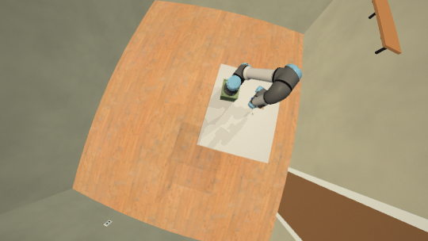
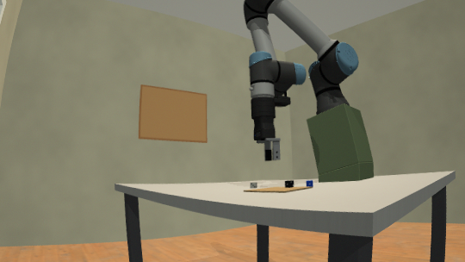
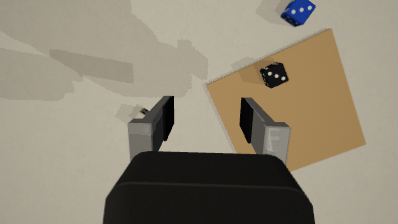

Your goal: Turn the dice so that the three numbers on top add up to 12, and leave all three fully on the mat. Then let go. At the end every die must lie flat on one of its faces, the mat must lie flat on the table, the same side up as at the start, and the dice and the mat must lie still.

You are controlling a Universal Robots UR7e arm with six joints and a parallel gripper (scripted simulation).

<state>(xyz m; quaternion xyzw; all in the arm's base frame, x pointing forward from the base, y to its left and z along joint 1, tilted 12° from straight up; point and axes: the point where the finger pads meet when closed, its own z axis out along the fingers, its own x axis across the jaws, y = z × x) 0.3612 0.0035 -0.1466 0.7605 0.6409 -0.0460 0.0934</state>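
The white die is 10 cm below my hand, 8 cm to the right of it and 2 cm ahead of it. From my hand the other things lie so: blue die 10 cm to the left, 10 cm below, 7 cm behind; then black die 9 cm below, 7 cm to the left, 1 cm behind; then tan mat 10 cm below, 9 cm to the left, 4 cm ahead.
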